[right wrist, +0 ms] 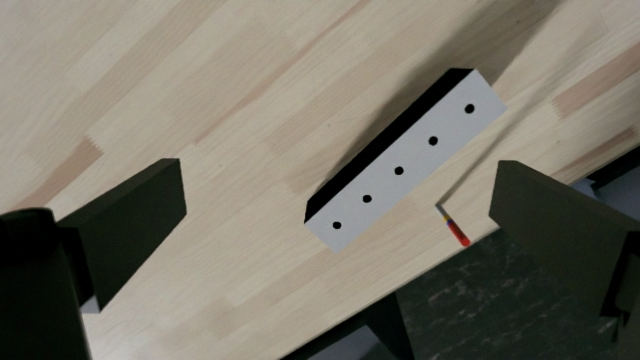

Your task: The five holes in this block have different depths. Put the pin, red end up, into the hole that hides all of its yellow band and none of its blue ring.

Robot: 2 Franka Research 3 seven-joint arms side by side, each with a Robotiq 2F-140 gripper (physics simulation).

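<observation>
The pale grey block [417,155] lies on the wooden table right of the middle of the right wrist view, with a row of several dark round holes along its top. Their depths cannot be seen. The pin [456,232] stands apart from the block, near the table's edge, red end up and grey end at the table. Its yellow band and blue ring show below the red part. My right gripper [338,187] is wide open above the block, with nothing between its fingers; the pin shows nearer the right finger. My left gripper does not show.
The wooden table's edge [395,291] runs diagonally across the lower right. Beyond it lie a dark marbled surface [480,300] and dark and grey parts that I cannot identify. The block and the pin cast shadows toward the upper right.
</observation>
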